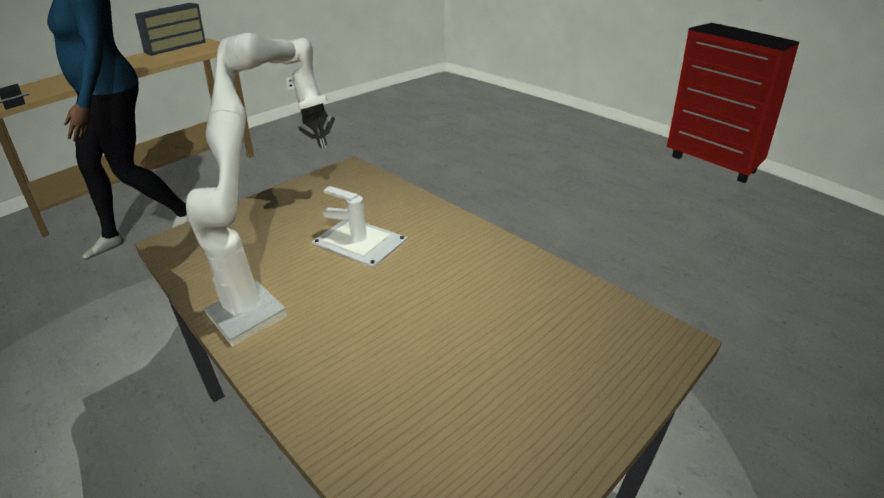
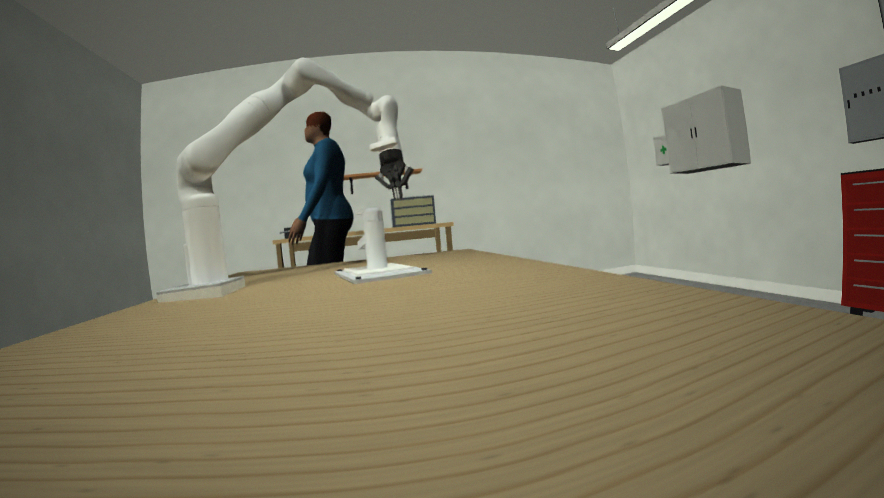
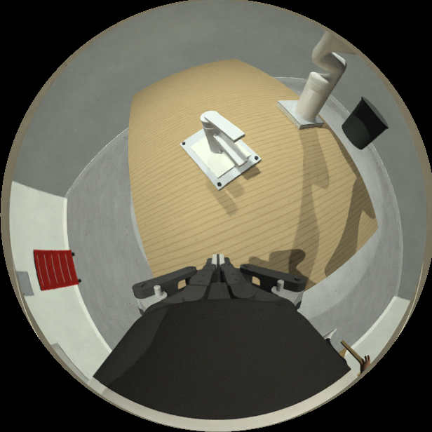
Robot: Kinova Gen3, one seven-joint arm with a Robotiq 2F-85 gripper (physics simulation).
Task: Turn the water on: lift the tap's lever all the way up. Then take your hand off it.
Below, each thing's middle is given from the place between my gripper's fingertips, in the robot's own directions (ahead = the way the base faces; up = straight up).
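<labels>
Base plate (image 1: 377,255) in sight: 280 mm to the right of my hand, 130 mm behind, 190 mm below.
</labels>
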